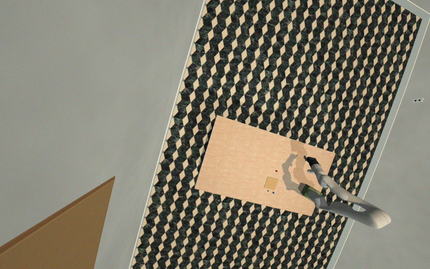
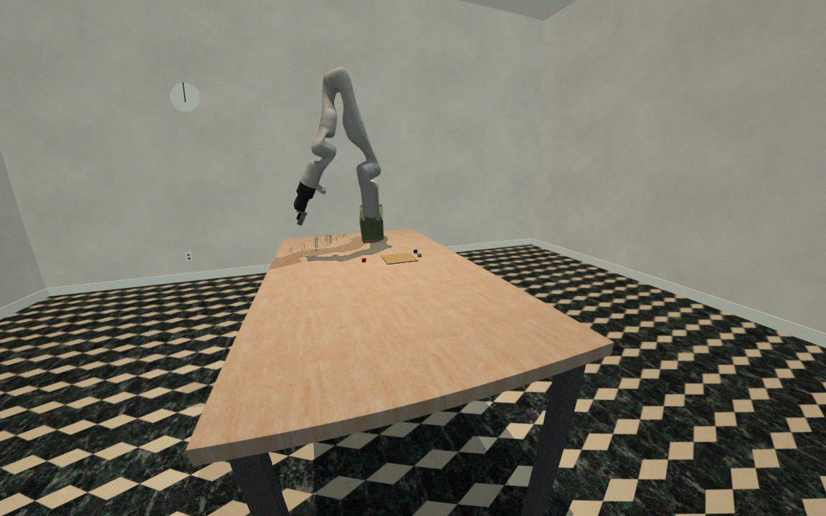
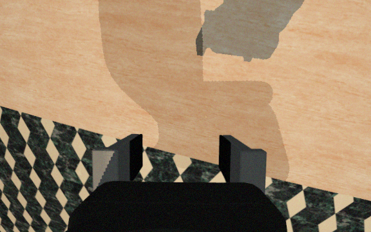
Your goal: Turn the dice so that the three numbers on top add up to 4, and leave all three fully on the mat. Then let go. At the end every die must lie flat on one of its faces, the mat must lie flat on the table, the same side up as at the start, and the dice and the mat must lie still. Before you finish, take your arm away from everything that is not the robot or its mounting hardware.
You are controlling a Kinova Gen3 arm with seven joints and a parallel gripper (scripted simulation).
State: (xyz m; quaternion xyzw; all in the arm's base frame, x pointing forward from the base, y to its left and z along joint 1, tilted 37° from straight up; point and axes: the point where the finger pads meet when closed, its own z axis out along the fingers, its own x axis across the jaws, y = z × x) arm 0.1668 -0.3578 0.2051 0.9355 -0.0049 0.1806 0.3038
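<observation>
My hand is 250 mm to the right of the red die, 180 mm above it and 170 mm short of it. The rest, counted from my hand: tan mat: 410 mm to the left, 190 mm below, 180 mm ahead; blue die: 520 mm to the left, 180 mm below, 120 mm ahead; white die: 510 mm to the left, 190 mm ahead, 180 mm below.
</observation>
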